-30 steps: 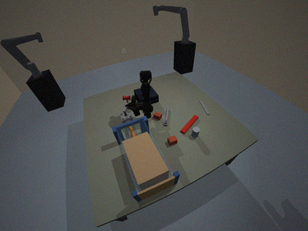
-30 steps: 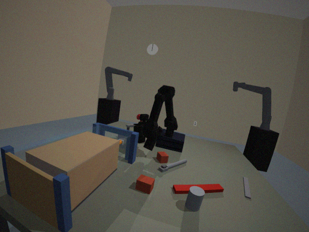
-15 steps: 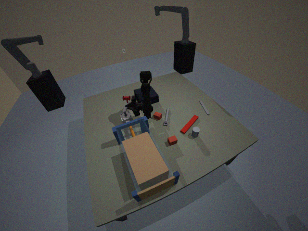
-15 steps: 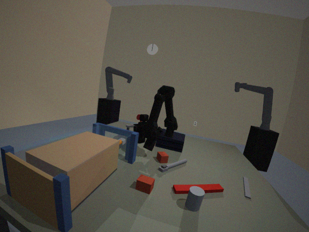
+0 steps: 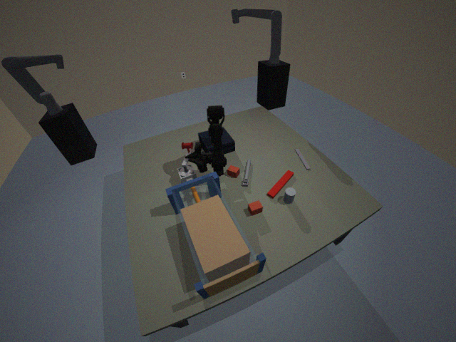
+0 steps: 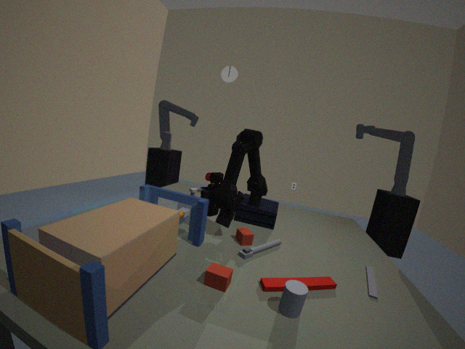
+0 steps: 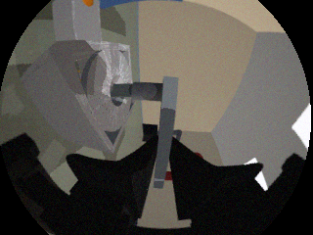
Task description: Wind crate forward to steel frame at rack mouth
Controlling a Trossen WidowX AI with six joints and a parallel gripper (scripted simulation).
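My gripper tip is 40 mm past the red knob, 30 mm to the right of it and 40 mm below it. From my gripper tip the other things lie so: hand winch 30 mm ahead, 30 mm to the right, 110 mm below; winch handle 10 mm behind, 10 mm to the left, 10 mm above; red bar 310 mm ahead, 460 mm to the left, 130 mm below.
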